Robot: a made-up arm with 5 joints. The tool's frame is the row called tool. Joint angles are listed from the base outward.
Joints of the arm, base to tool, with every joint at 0 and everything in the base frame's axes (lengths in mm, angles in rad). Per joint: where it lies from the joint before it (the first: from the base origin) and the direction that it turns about. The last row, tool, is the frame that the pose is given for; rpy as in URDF.
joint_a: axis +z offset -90 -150 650
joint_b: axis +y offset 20 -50 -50
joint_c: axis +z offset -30 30 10
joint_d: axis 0.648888 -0.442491 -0.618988 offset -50 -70 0
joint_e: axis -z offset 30 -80 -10
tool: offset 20 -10 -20 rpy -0.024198 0.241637 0.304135
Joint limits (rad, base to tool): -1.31..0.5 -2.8..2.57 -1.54..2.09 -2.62..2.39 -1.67..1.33
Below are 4 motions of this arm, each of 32 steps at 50 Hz.
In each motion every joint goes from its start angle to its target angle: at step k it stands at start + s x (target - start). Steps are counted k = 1, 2, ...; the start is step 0. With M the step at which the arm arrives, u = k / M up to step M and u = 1 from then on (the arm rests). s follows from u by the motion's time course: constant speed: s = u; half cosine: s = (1 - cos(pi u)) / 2; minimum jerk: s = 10 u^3 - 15 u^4 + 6 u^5.
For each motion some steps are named. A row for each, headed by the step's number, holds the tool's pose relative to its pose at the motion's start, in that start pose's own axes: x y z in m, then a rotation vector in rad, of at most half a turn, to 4 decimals.
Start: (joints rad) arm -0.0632 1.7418 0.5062 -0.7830 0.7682
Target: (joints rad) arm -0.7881 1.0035 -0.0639 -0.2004 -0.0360
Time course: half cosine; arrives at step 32
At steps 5, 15, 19, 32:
5: -0.0030 0.0008 -0.0072 0.0542 -0.0413 -0.0122
15: -0.0133 0.0273 -0.0607 0.4306 -0.3676 -0.0956
19: -0.0099 0.0542 -0.0851 0.6166 -0.5592 -0.1493
32: 0.0115 0.1211 -0.1100 0.9324 -0.9408 -0.3027

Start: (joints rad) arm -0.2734 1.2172 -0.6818 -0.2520 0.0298
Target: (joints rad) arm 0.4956 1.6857 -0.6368 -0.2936 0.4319
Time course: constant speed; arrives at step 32
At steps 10, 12, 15, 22, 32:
10: -0.0091 -0.0063 0.0530 -0.2562 0.0727 -0.1339
12: -0.0112 -0.0054 0.0637 -0.3078 0.0835 -0.1649
15: -0.0144 -0.0028 0.0796 -0.3853 0.0974 -0.2139
22: -0.0226 0.0095 0.1153 -0.5657 0.1177 -0.3389
32: -0.0350 0.0410 0.1595 -0.8200 0.1163 -0.5411

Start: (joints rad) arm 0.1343 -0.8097 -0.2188 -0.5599 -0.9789
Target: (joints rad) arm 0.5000 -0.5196 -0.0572 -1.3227 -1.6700
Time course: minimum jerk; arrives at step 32
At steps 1, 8, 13, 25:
1: 0.0000 0.0000 0.0000 0.0000 0.0001 0.0005
8: 0.0039 -0.0067 0.0014 -0.0105 0.0417 0.1809
13: 0.0134 -0.0197 0.0042 -0.0383 0.1295 0.5763
25: 0.0406 -0.0453 0.0119 -0.1295 0.3884 1.6275

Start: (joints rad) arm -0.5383 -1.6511 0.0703 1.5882 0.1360
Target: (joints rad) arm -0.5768 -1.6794 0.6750 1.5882 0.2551
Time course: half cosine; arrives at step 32
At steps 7, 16, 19, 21, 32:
7: 0.0074 0.0016 -0.0045 0.0083 0.0602 0.0212
16: 0.0298 0.0092 -0.0224 0.0280 0.2668 0.0919
19: 0.0370 0.0128 -0.0300 0.0317 0.3449 0.1179
21: 0.0411 0.0152 -0.0350 0.0331 0.3937 0.1340
32: 0.0512 0.0228 -0.0504 0.0327 0.5366 0.1805

